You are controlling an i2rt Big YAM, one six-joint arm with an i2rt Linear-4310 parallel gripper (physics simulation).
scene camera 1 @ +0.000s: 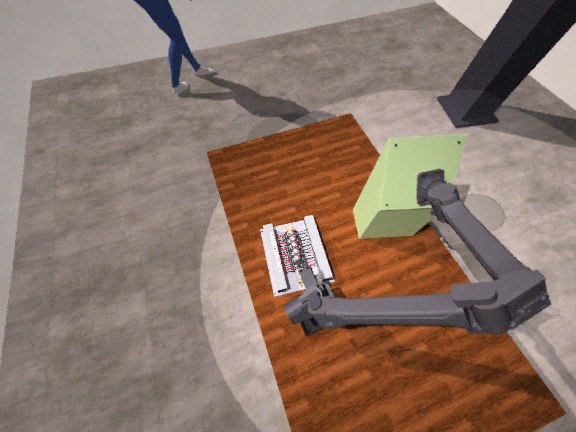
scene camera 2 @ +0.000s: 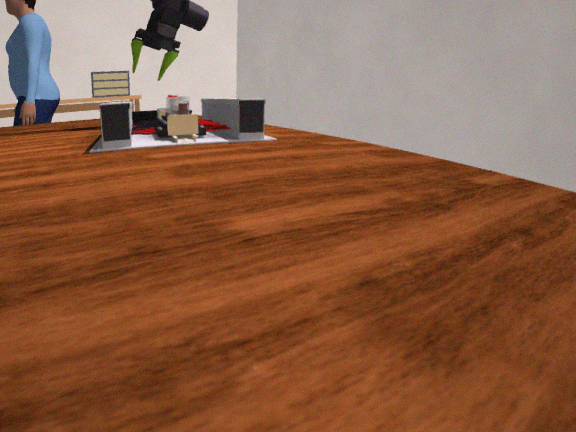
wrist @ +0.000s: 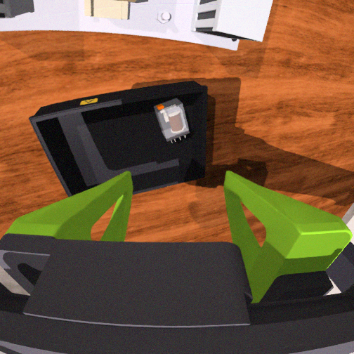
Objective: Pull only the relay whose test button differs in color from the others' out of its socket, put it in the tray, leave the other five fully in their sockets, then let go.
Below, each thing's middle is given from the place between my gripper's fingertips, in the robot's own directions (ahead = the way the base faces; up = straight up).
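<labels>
I see the white socket panel (scene camera 1: 290, 277), and it lies 12 cm below my hand, 6 cm ahead of my hand and 24 cm to the right of my hand.
</labels>
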